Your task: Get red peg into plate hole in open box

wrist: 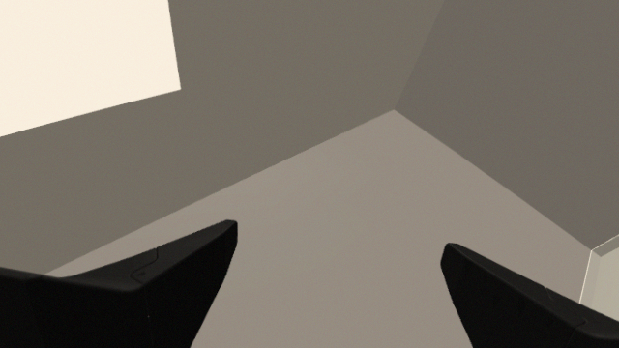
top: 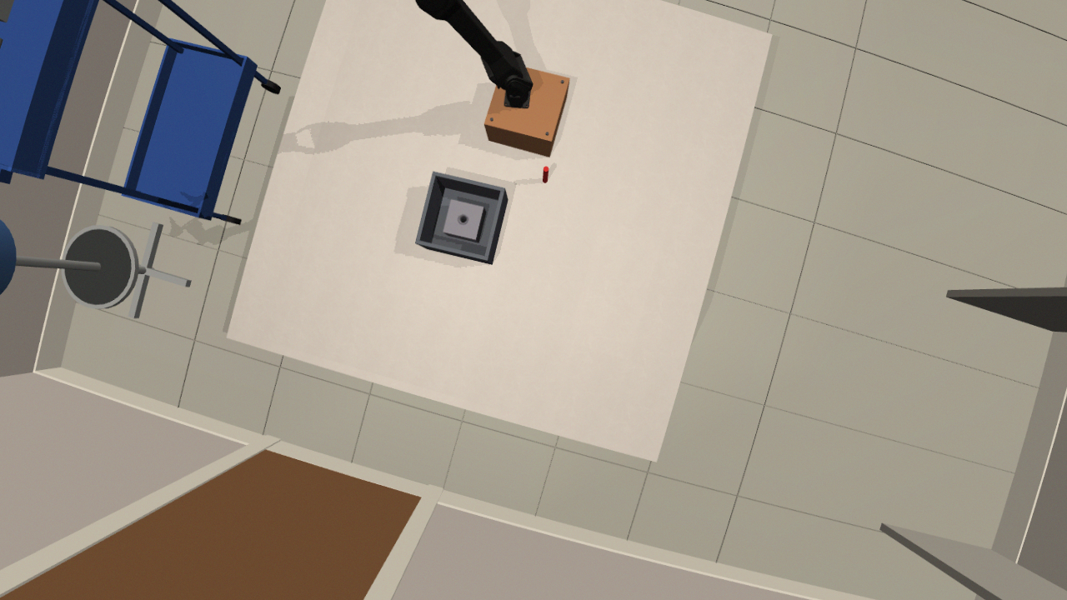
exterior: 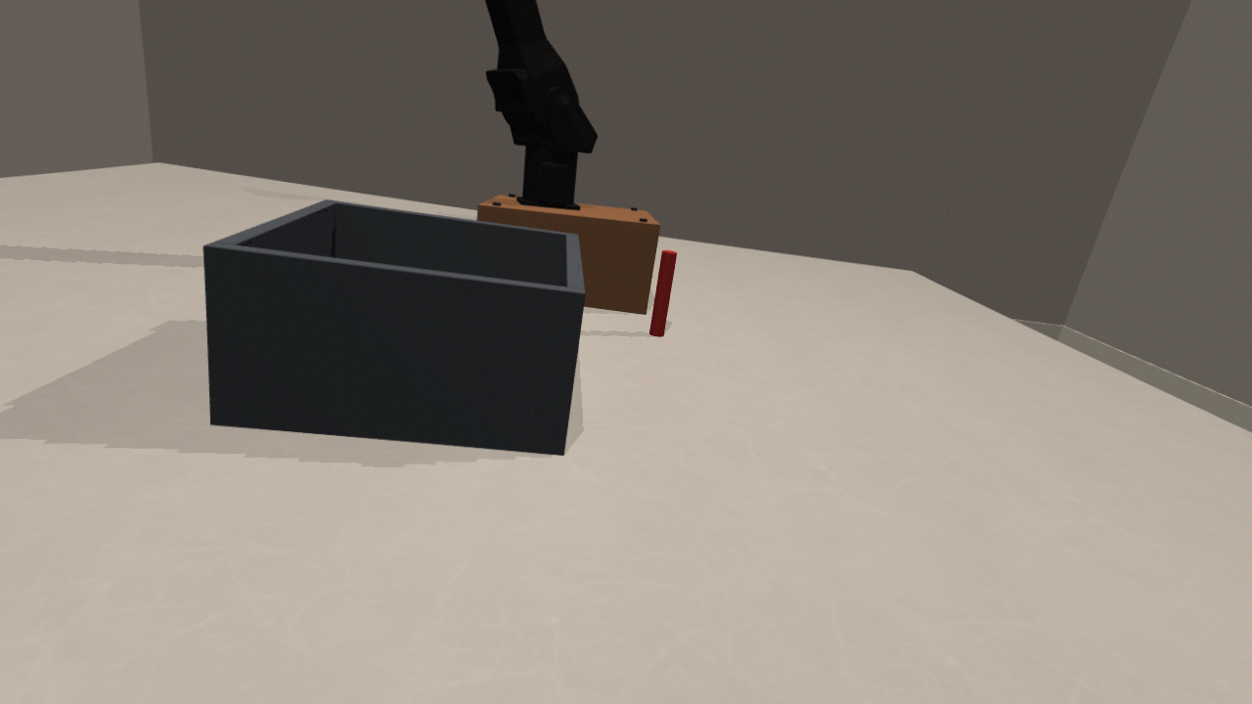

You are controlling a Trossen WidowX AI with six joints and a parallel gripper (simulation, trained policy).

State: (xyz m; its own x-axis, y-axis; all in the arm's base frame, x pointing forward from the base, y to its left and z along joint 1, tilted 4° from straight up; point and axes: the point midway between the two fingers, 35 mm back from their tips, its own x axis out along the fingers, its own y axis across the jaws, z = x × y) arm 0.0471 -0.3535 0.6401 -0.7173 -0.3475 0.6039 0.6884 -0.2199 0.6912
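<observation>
Right now the red peg is 700 mm below my gripper tip, 480 mm to the left of it and 200 mm ahead of it. Round my gripper tip: plate 690 mm below, 350 mm ahead, 270 mm to the left; then dark grey box 710 mm below, 350 mm ahead, 270 mm to the left.
</observation>
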